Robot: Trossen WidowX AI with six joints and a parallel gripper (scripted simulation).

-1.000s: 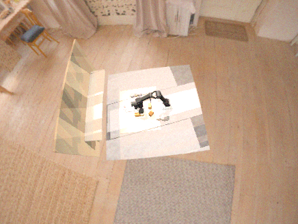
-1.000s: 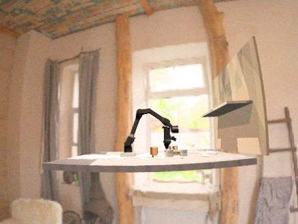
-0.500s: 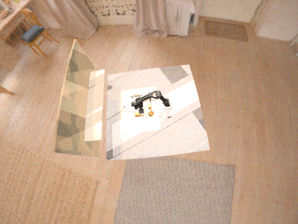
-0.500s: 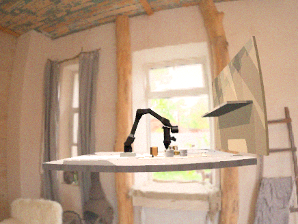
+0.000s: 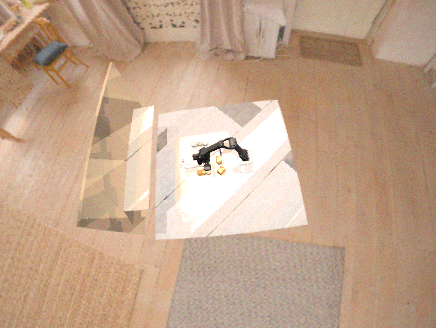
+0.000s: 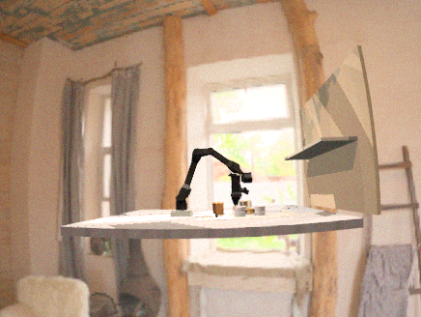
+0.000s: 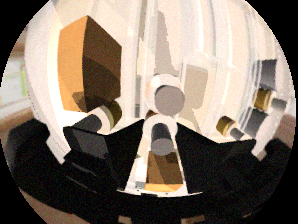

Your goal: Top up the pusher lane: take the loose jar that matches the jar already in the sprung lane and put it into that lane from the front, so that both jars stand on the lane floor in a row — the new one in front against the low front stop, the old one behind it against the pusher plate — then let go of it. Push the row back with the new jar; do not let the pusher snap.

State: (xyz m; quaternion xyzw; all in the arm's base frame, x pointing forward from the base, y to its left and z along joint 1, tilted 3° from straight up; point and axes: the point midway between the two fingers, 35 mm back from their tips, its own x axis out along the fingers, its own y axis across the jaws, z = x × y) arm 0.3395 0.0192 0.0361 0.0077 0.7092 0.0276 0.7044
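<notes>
The brown block is 6 cm ahead of my gripper tip, 8 cm to the left of it and 1 cm above it. Round my gripper tip: tall panel 62 cm ahead, 1 cm to the right, 37 cm above; then shelf 51 cm ahead, 1 cm to the right, 34 cm above.
</notes>
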